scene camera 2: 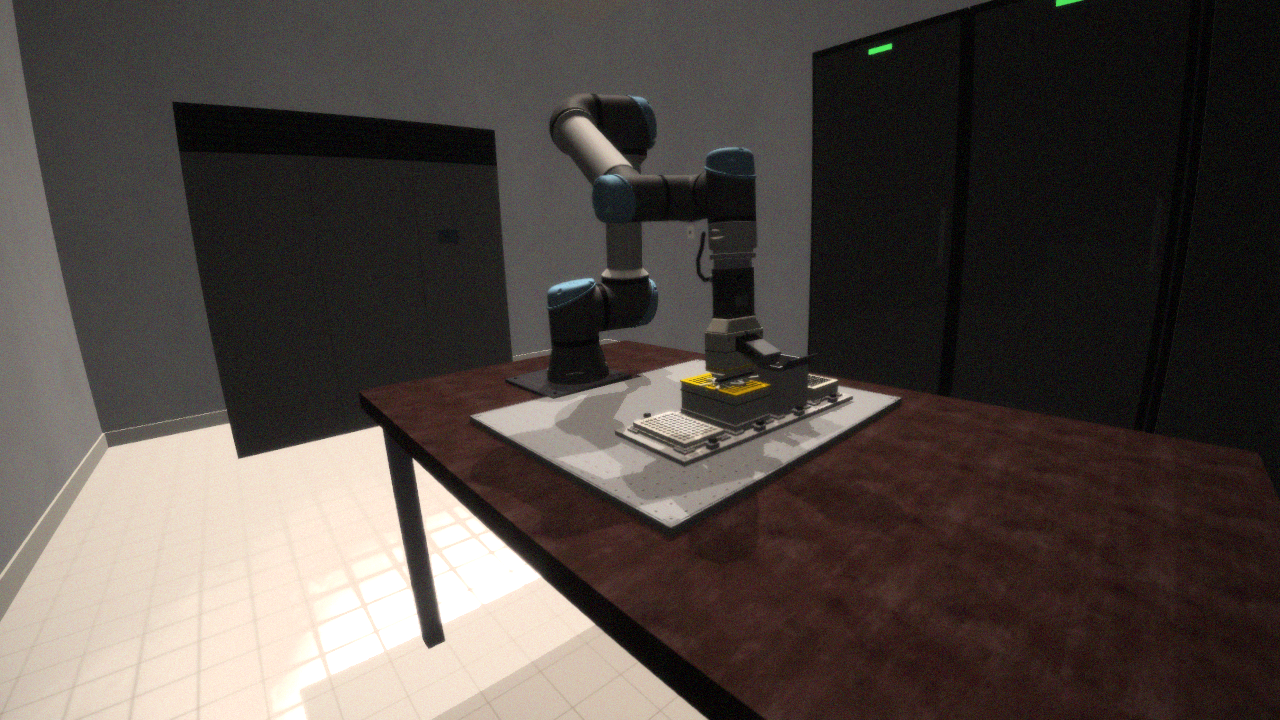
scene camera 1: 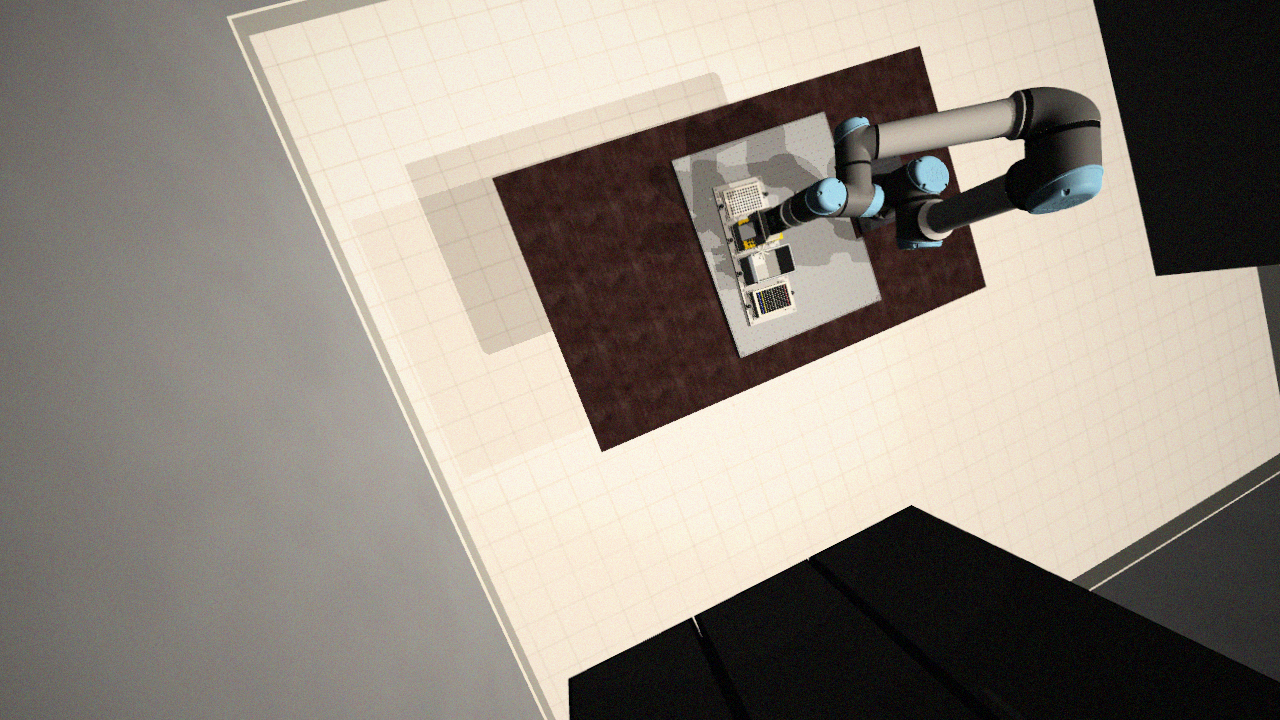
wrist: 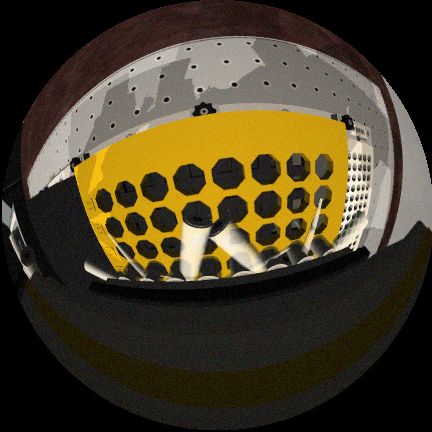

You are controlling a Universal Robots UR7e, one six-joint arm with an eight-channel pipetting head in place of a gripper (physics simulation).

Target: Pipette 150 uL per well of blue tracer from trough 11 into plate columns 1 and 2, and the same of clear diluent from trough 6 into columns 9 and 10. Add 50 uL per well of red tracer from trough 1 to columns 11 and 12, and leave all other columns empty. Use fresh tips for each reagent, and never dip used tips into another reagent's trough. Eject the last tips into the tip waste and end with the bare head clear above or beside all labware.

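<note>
The yellow tip rack [scene camera 1: 750,242] [scene camera 2: 756,388] [wrist: 225,135] stands near the middle of the labware row. Three rows of dark holes show well in the wrist view. Two pale tips [wrist: 196,250] [wrist: 242,247] slant up from it, wide dark ends upward. My pipetting head [scene camera 1: 762,225] [scene camera 2: 731,368] is low over the rack; pale rims line its black edge in the wrist view. Whether tips are on its nozzles is hidden. A white gridded plate [scene camera 1: 742,198] [scene camera 2: 677,428] [wrist: 359,175] stands beside the rack. A dark gridded labware [scene camera 1: 772,300] with small coloured marks stands at the other end; its liquids are too small to tell.
A white and black box [scene camera 1: 767,265] stands between the rack and the dark gridded labware. Black knobs [wrist: 204,110] [wrist: 347,121] stand along the holder's edge. The labware row is on a grey perforated board [scene camera 1: 827,259] [scene camera 2: 537,437] on the dark red table [scene camera 1: 590,295] [scene camera 2: 984,555].
</note>
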